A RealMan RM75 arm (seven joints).
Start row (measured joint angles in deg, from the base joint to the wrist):
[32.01, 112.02, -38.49, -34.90, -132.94, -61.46, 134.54]
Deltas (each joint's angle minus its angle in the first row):
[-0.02, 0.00, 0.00, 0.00, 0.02, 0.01, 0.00]
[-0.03, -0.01, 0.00, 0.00, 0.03, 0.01, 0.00]
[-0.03, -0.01, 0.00, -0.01, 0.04, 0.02, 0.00]
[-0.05, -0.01, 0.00, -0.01, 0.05, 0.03, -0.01]
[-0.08, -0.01, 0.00, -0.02, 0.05, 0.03, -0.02]
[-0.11, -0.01, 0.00, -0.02, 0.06, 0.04, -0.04]
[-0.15, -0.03, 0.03, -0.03, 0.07, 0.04, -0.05]
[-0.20, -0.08, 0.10, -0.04, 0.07, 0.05, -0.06]
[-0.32, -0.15, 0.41, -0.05, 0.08, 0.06, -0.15]
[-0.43, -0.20, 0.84, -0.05, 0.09, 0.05, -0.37]
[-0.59, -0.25, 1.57, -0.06, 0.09, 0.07, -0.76]
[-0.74, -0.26, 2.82, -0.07, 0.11, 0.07, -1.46]
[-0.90, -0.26, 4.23, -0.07, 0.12, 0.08, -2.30]
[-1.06, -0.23, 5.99, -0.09, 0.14, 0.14, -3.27]
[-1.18, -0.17, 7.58, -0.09, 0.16, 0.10, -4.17]
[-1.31, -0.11, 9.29, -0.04, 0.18, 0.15, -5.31]
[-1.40, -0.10, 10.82, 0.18, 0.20, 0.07, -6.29]
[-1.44, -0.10, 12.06, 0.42, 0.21, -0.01, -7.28]
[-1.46, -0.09, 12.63, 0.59, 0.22, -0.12, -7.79]
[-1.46, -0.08, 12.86, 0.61, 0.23, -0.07, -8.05]
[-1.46, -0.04, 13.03, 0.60, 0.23, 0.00, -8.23]
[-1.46, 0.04, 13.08, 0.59, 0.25, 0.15, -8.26]
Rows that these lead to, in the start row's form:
[31.99, 112.02, -38.49, -34.90, -132.92, -61.45, 134.54]
[31.98, 112.01, -38.49, -34.90, -132.91, -61.45, 134.54]
[31.98, 112.01, -38.49, -34.91, -132.90, -61.44, 134.54]
[31.96, 112.01, -38.49, -34.91, -132.89, -61.43, 134.53]
[31.93, 112.01, -38.49, -34.92, -132.89, -61.43, 134.52]
[31.90, 112.01, -38.49, -34.92, -132.88, -61.42, 134.50]
[31.86, 111.99, -38.46, -34.93, -132.87, -61.42, 134.49]
[31.81, 111.94, -38.39, -34.94, -132.87, -61.41, 134.48]
[31.69, 111.87, -38.08, -34.95, -132.86, -61.40, 134.39]
[31.58, 111.82, -37.65, -34.95, -132.85, -61.41, 134.17]
[31.42, 111.77, -36.92, -34.96, -132.85, -61.39, 133.78]
[31.27, 111.76, -35.67, -34.97, -132.83, -61.39, 133.08]
[31.11, 111.76, -34.26, -34.97, -132.82, -61.38, 132.24]
[30.95, 111.79, -32.50, -34.99, -132.80, -61.32, 131.27]
[30.83, 111.85, -30.91, -34.99, -132.78, -61.36, 130.37]
[30.70, 111.91, -29.20, -34.94, -132.76, -61.31, 129.23]
[30.61, 111.92, -27.67, -34.72, -132.74, -61.39, 128.25]
[30.57, 111.92, -26.43, -34.48, -132.73, -61.47, 127.26]
[30.55, 111.93, -25.86, -34.31, -132.72, -61.58, 126.75]
[30.55, 111.94, -25.63, -34.29, -132.71, -61.53, 126.49]
[30.55, 111.98, -25.46, -34.30, -132.71, -61.46, 126.31]
[30.55, 112.06, -25.41, -34.31, -132.69, -61.31, 126.28]

